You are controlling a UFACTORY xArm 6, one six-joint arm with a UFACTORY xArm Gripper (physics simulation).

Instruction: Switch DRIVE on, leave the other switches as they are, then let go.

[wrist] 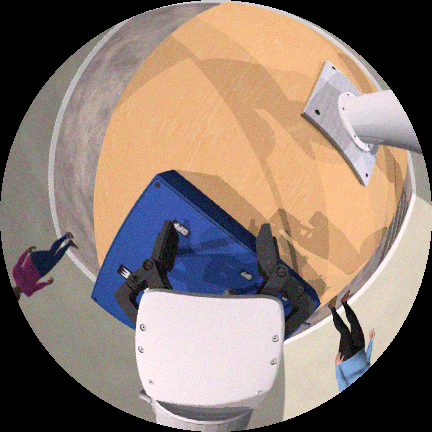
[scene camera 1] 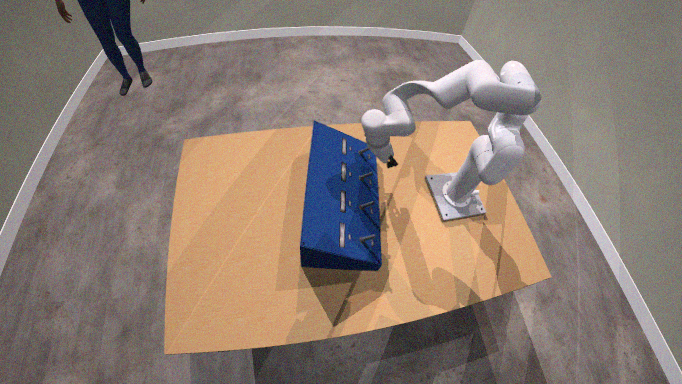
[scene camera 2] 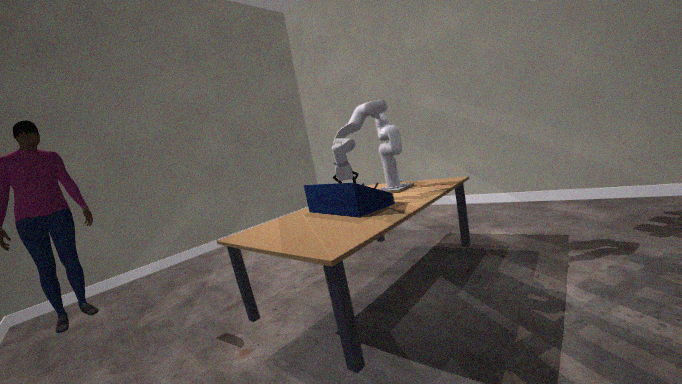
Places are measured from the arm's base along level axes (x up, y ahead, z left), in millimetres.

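Where they show: gripper, fingertip midpoint: [wrist: 216, 230]; arm's base, link origin: [wrist: 357, 120] [scene camera 1: 456, 194] [scene camera 2: 393, 187].
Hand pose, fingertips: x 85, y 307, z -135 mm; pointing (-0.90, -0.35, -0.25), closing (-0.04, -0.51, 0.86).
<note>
Each offset is from my fingertips to the top centre of the thing. "*": to the spot under its first point. Level surfaces: height alone.
A blue sloped switch panel [scene camera 1: 325, 200] [scene camera 2: 332, 200] [wrist: 135, 235] stands on the table. In scene view 1 it bears a row of lever switches, among them a far one {* dx +4, dy +62, dz -30 mm} [scene camera 1: 365, 153] and a near one {* dx +6, dy +121, dz +324 mm} [scene camera 1: 368, 241], each beside a pale name plate. The name lettering is too small to read, so I cannot tell which is DRIVE. My gripper [scene camera 1: 389, 162] [scene camera 2: 345, 180] [wrist: 216, 230] is open and empty, low by the far end of the panel. In the wrist view the panel shows beneath and between its fingers, and a lever {* dx -12, dy +88, dz +76 mm} [wrist: 230, 291] is partly hidden by the hand.
The wooden table {dx -106 mm} [scene camera 1: 225, 200] [scene camera 2: 295, 235] [wrist: 150, 130] carries the arm's metal base plate [scene camera 1: 436, 192] [wrist: 320, 105] on the robot's side of the panel. A person in a magenta top [scene camera 2: 37, 185] [wrist: 30, 272] stands on the floor away from the table. Another person in blue [wrist: 356, 367] shows in the wrist view.
</note>
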